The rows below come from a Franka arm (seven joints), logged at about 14 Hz.
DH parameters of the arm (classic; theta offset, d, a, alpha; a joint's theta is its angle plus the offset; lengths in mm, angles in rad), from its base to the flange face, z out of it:
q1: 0 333 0 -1.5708
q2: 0 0 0 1.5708
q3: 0 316 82.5 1.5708
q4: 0 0 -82.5 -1.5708
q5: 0 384 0 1.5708
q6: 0 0 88 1.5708
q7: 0 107 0 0
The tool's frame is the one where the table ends.
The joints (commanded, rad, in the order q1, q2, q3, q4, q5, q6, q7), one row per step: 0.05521 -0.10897 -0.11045 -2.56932 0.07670 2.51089 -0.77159; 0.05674 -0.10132 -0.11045 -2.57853 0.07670 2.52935 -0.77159; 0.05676 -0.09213 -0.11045 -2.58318 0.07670 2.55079 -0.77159; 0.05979 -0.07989 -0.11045 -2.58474 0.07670 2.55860 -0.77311; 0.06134 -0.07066 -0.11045 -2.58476 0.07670 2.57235 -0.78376; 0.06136 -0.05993 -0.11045 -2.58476 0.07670 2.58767 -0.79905; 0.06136 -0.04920 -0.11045 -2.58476 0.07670 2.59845 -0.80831; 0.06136 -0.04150 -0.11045 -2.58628 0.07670 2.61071 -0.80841; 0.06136 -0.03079 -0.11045 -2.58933 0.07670 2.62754 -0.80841; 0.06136 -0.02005 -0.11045 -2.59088 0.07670 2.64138 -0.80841; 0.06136 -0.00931 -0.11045 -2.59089 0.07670 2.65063 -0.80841; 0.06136 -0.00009 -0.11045 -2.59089 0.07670 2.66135 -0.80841; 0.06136 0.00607 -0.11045 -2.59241 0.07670 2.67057 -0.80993; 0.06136 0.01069 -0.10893 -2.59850 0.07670 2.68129 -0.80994; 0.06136 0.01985 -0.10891 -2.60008 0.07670 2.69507 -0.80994; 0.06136 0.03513 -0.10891 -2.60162 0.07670 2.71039 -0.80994
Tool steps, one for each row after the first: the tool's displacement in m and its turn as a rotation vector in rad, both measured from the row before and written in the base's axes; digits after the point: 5 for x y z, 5 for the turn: -0.00154 0.00057 -0.00533 -0.00203 -0.00147 0.00054; 0.00021 -0.00026 -0.00389 -0.00271 -0.00745 -0.00116; -0.00016 0.00122 -0.00530 -0.00160 0.00595 0.00413; 0.00103 0.00044 -0.00281 -0.00272 -0.00491 0.01143; 0.00106 -0.00027 -0.00332 -0.00333 -0.00518 0.01447; 0.00056 -0.00020 -0.00376 -0.00247 -0.00039 0.00869; 0.00027 -0.00019 -0.00285 -0.00178 -0.00297 -0.00049; -0.00005 -0.00024 -0.00432 -0.00240 -0.00297 -0.00077; 0.00016 -0.00023 -0.00405 -0.00215 -0.00147 -0.00061; 0.00024 -0.00018 -0.00391 -0.00171 0.00155 -0.00039; 0.00045 -0.00020 -0.00309 -0.00179 -0.00144 -0.00044; -0.00010 -0.00014 -0.00242 -0.00147 -0.00153 0.00115; -0.00159 0.00061 -0.00325 -0.00120 0.00005 0.00111; 0.00006 -0.00021 -0.00332 -0.00205 -0.00296 -0.00049; -0.00031 -0.00027 -0.00587 -0.00261 0.00158 -0.00054
